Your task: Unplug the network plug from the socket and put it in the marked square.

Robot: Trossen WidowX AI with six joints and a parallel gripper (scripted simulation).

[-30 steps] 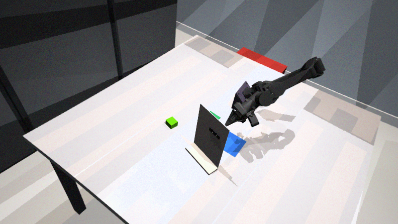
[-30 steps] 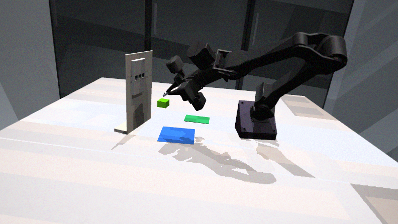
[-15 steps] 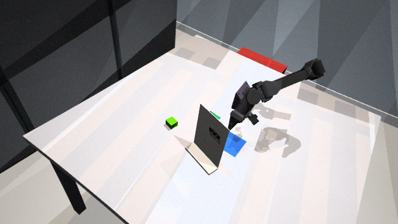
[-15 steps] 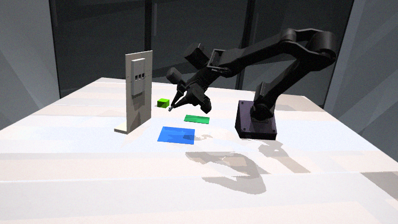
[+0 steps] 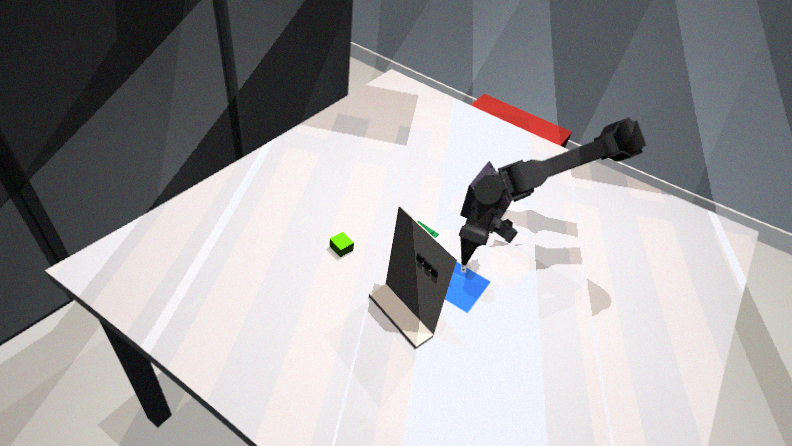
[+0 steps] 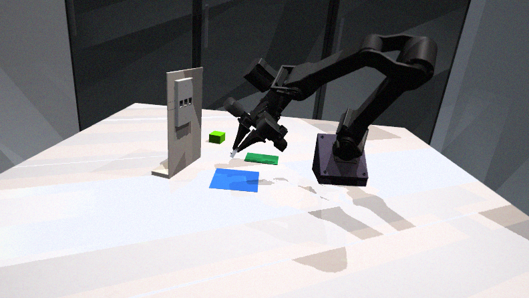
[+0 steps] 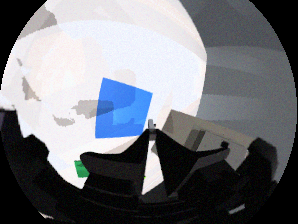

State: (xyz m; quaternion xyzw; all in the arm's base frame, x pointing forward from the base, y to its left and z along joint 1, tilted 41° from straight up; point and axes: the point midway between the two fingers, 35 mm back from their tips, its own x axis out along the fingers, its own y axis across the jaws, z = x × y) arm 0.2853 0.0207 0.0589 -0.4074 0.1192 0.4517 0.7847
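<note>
Right now my gripper tip is 1 cm past the blue square and 8 cm above it. From my gripper tip the other things lie so: green flat patch (8 cm behind, 16 cm to the right, 8 cm below); then upright panel (14 cm ahead, 5 cm to the right, 4 cm above); then white network plug (right at my gripper tip).
</note>
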